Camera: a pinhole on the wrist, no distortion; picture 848 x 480 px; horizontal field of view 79.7 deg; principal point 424.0 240.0 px. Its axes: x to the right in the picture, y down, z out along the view. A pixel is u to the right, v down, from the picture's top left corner.
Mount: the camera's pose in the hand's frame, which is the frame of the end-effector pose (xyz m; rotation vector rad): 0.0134 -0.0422 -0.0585 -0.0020 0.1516 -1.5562
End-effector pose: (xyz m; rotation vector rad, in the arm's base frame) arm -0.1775 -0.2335 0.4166 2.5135 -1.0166 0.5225
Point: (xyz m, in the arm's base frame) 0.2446 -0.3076 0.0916
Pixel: 664 353
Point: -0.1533 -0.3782 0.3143
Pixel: 134 284
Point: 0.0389 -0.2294 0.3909
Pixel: outside the picture
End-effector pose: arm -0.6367 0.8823 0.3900 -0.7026 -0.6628 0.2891
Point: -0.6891 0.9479 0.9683
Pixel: 683 435
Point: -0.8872 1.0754 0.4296
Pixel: 104 33
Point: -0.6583 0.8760 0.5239
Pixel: 552 287
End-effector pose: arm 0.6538 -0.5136 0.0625 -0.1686 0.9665 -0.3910
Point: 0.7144 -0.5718 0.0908
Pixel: 396 264
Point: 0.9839 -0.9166 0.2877
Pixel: 693 328
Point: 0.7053 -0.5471 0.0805
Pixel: 290 247
